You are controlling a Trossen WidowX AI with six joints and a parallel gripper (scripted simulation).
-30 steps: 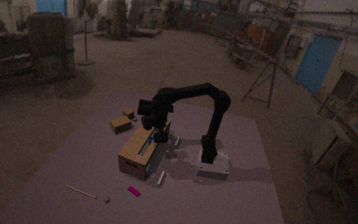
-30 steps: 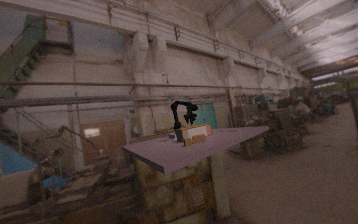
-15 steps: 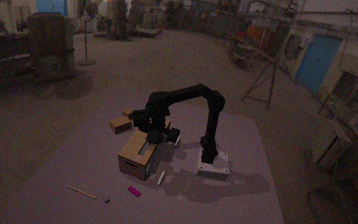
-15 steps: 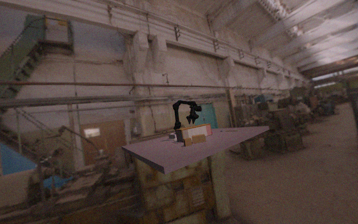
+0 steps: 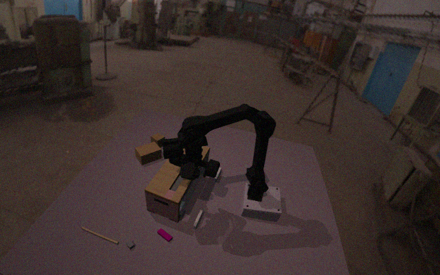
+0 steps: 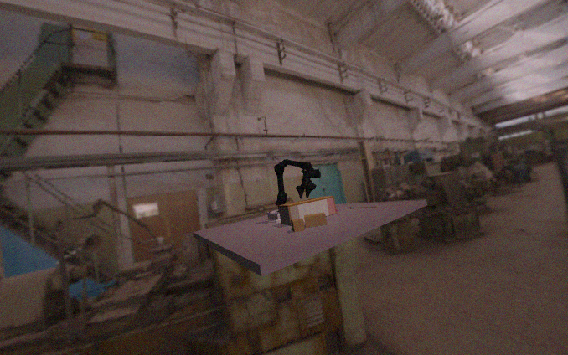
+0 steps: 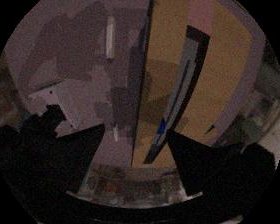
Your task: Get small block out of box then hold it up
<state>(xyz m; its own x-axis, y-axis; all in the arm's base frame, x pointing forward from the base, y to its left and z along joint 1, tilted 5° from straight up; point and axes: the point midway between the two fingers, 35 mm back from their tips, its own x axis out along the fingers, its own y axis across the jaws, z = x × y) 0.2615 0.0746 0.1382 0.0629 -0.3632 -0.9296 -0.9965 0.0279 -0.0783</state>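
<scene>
Now: gripper tip 3 cm short of the box, 2 cm to the left of it and 8 cm above it. Round my gripper tip: blue block 4 cm ahead, 4 cm to the right, 6 cm below; then yellow rod 26 cm ahead, 36 cm to the left, 14 cm below.
</scene>
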